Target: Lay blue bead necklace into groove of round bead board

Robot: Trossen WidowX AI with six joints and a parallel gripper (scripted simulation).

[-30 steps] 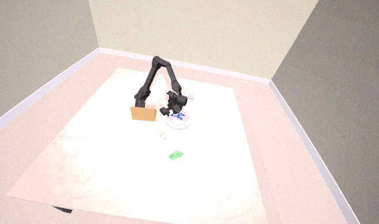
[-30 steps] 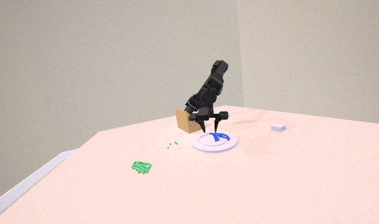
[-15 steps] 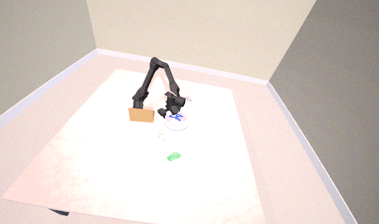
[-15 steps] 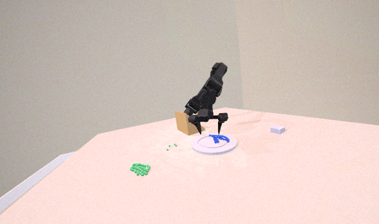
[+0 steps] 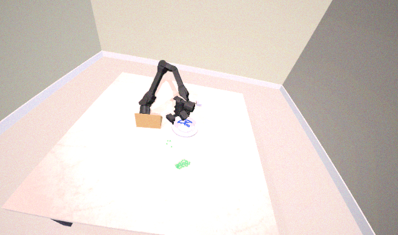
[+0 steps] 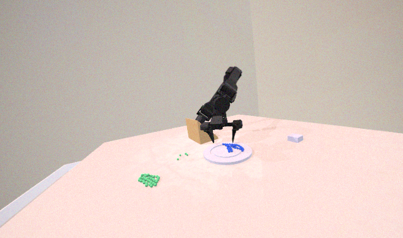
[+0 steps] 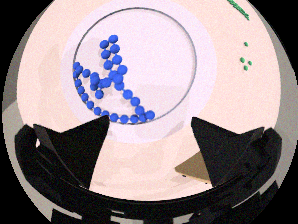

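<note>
Now: the round white bead board 60 mm ahead of my gripper tip, 20 mm to the right of it and 10 mm below it. From my gripper tip the other things lie so: small grey block: 270 mm to the left, 170 mm ahead, 10 mm below.
</note>
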